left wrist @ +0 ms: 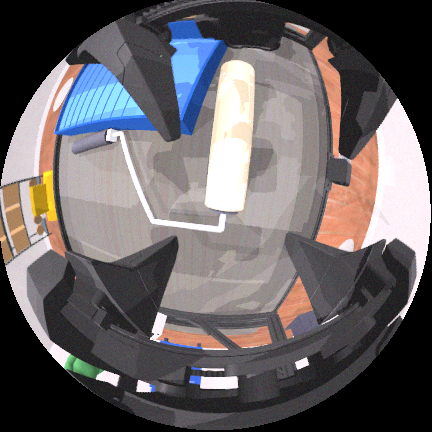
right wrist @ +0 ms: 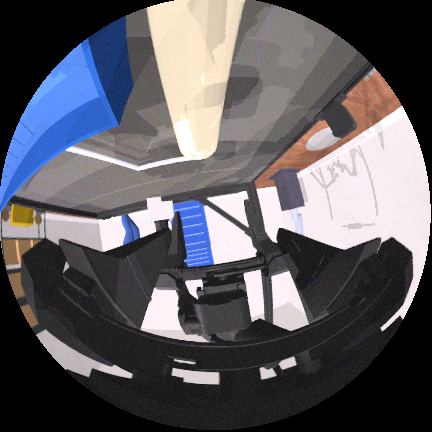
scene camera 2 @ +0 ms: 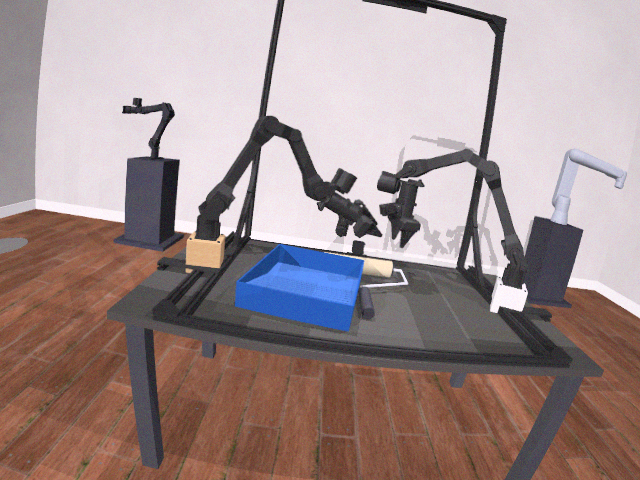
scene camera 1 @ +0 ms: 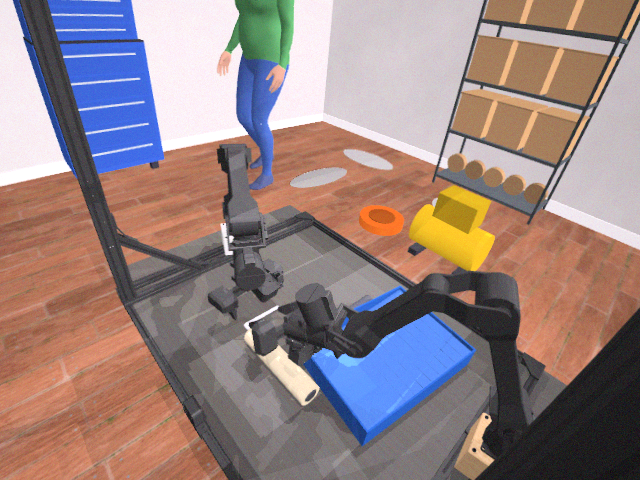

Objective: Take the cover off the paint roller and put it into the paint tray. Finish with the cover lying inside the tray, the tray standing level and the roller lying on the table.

Labels:
My left gripper (scene camera 1: 249, 309) is open, holding nothing. Also in view: a cream roller cover (scene camera 1: 292, 376). My right gripper (scene camera 1: 264, 316) is open and holds nothing. A blue paint tray (scene camera 1: 371, 393) sits on the table.

